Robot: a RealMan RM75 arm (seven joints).
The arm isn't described. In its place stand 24 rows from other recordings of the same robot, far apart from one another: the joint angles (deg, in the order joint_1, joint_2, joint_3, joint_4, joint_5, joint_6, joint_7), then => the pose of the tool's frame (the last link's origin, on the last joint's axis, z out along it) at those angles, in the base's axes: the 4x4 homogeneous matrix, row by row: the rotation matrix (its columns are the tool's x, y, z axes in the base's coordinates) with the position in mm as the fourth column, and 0 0 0 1 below.
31.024, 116.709, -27.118, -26.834, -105.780, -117.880, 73.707 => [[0.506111, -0.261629, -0.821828, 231.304], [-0.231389, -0.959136, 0.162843, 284.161], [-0.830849, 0.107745, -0.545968, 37.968], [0, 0, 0, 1]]
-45.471, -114.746, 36.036, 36.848, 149.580, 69.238, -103.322 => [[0.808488, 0.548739, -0.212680, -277.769], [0.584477, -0.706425, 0.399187, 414.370], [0.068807, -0.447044, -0.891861, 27.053], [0, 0, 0, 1]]
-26.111, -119.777, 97.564, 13.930, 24.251, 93.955, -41.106 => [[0.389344, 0.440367, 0.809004, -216.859], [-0.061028, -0.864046, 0.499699, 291.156], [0.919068, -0.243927, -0.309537, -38.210], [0, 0, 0, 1]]
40.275, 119.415, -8.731, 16.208, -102.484, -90.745, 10.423 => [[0.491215, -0.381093, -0.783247, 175.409], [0.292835, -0.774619, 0.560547, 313.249], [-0.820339, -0.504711, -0.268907, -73.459], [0, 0, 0, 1]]
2.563, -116.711, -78.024, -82.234, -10.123, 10.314, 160.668 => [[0.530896, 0.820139, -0.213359, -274.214], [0.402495, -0.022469, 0.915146, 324.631], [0.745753, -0.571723, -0.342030, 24.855], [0, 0, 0, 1]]
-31.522, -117.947, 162.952, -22.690, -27.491, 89.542, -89.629 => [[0.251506, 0.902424, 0.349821, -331.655], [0.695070, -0.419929, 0.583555, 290.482], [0.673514, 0.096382, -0.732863, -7.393], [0, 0, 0, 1]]
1.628, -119.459, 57.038, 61.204, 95.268, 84.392, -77.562 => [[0.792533, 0.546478, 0.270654, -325.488], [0.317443, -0.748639, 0.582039, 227.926], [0.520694, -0.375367, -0.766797, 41.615], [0, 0, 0, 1]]
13.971, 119.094, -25.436, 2.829, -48.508, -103.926, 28.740 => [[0.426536, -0.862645, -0.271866, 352.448], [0.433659, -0.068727, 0.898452, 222.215], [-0.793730, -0.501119, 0.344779, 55.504], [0, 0, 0, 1]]
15.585, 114.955, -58.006, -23.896, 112.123, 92.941, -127.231 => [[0.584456, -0.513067, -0.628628, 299.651], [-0.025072, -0.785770, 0.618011, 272.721], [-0.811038, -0.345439, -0.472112, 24.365], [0, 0, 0, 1]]
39.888, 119.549, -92.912, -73.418, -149.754, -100.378, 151.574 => [[0.636928, -0.468728, 0.612060, 166.248], [-0.552503, -0.831230, -0.061621, 318.377], [0.537646, -0.298917, -0.788407, -37.733], [0, 0, 0, 1]]
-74.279, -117.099, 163.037, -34.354, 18.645, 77.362, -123.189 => [[0.538566, 0.820840, -0.190181, -178.224], [0.833444, -0.485822, 0.263338, 446.190], [0.123764, -0.300331, -0.945772, 9.624], [0, 0, 0, 1]]
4.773, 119.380, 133.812, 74.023, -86.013, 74.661, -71.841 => [[0.501184, -0.807280, -0.311631, 283.829], [-0.252142, -0.480734, 0.839833, 294.575], [-0.827792, -0.342336, -0.444485, 144.333], [0, 0, 0, 1]]
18.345, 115.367, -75.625, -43.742, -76.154, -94.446, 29.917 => [[0.673066, 0.311693, -0.670694, 223.493], [0.536034, -0.830396, 0.152018, 276.205], [-0.509559, -0.461833, -0.725989, -6.142], [0, 0, 0, 1]]
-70.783, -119.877, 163.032, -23.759, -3.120, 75.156, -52.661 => [[0.972955, -0.107521, 0.204444, -135.062], [-0.159533, -0.952855, 0.258102, 434.084], [0.167054, -0.283738, -0.944238, -48.569], [0, 0, 0, 1]]
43.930, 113.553, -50.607, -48.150, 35.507, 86.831, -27.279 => [[0.293945, -0.930886, 0.216904, 237.440], [-0.949015, -0.257203, 0.182253, 392.747], [-0.113869, -0.259417, -0.959029, 35.120], [0, 0, 0, 1]]
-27.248, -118.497, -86.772, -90.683, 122.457, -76.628, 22.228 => [[0.787093, 0.615843, 0.034962, -92.024], [0.598747, -0.776410, 0.196697, 314.129], [0.148280, -0.133885, -0.979841, -31.935], [0, 0, 0, 1]]
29.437, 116.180, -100.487, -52.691, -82.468, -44.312, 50.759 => [[0.906537, 0.330023, -0.263202, 169.256], [0.414940, -0.811232, 0.411979, 364.815], [-0.077556, -0.482688, -0.872352, -81.503], [0, 0, 0, 1]]
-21.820, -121.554, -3.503, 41.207, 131.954, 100.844, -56.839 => [[0.760570, 0.557508, 0.332742, -349.817], [0.203980, -0.691733, 0.692746, 249.892], [0.616380, -0.459009, -0.639832, 49.392], [0, 0, 0, 1]]
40.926, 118.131, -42.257, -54.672, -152.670, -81.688, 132.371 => [[0.557306, -0.783969, 0.273501, 260.570], [-0.819249, -0.465614, 0.334716, 392.458], [-0.135061, -0.410605, -0.901755, 44.519], [0, 0, 0, 1]]
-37.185, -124.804, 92.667, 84.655, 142.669, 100.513, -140.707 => [[0.870941, 0.281089, -0.403051, -107.646], [0.286537, -0.956859, -0.048148, 292.860], [-0.399197, -0.073555, -0.913910, -56.374], [0, 0, 0, 1]]
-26.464, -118.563, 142.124, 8.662, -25.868, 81.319, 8.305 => [[0.807188, 0.120010, 0.577966, -261.948], [-0.426153, -0.559038, 0.711245, 295.937], [0.408461, -0.820411, -0.400106, -60.702], [0, 0, 0, 1]]
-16.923, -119.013, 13.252, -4.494, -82.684, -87.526, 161.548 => [[0.654696, 0.635922, 0.408627, -324.158], [-0.025333, -0.521827, 0.852675, 235.375], [0.755468, -0.568595, -0.325528, -46.083], [0, 0, 0, 1]]
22.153, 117.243, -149.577, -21.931, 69.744, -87.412, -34.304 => [[0.887336, -0.283917, -0.363353, 275.236], [0.404155, 0.099453, 0.909268, 307.178], [-0.222020, -0.953677, 0.202994, 3.238], [0, 0, 0, 1]]
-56.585, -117.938, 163.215, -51.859, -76.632, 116.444, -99.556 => [[0.192142, 0.343810, 0.919171, -135.898], [-0.136300, -0.918197, 0.371937, 373.553], [0.971856, -0.196748, -0.129563, 180.836], [0, 0, 0, 1]]
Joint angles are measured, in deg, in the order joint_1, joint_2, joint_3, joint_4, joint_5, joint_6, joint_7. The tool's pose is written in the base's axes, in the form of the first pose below.
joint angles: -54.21 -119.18 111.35 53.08 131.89 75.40 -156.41
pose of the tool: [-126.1, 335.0, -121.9, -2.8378, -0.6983, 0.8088]
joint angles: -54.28 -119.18 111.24 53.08 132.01 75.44 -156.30
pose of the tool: [-125.8, 335.5, -121.6, -2.8375, -0.6942, 0.8090]
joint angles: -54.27 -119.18 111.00 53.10 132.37 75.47 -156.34
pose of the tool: [-126.0, 336.5, -120.9, -2.8324, -0.6939, 0.8089]
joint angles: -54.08 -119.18 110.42 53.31 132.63 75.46 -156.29
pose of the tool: [-125.6, 337.7, -119.8, -2.8300, -0.6990, 0.7973]
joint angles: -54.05 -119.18 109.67 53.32 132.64 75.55 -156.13
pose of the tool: [-124.7, 339.1, -118.6, -2.8305, -0.7082, 0.7843]
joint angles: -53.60 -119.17 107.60 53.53 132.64 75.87 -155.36
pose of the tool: [-123.8, 341.9, -115.1, -2.8355, -0.7323, 0.7487]
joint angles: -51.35 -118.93 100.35 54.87 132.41 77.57 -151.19
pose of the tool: [-124.6, 350.4, -99.7, -2.8631, -0.7892, 0.6266]
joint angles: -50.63 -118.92 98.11 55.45 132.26 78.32 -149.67
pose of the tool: [-124.7, 352.3, -94.8, -2.8754, -0.7991, 0.5886]
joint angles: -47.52 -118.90 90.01 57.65 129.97 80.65 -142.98
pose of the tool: [-125.9, 357.1, -76.2, -2.9323, -0.8211, 0.4054]
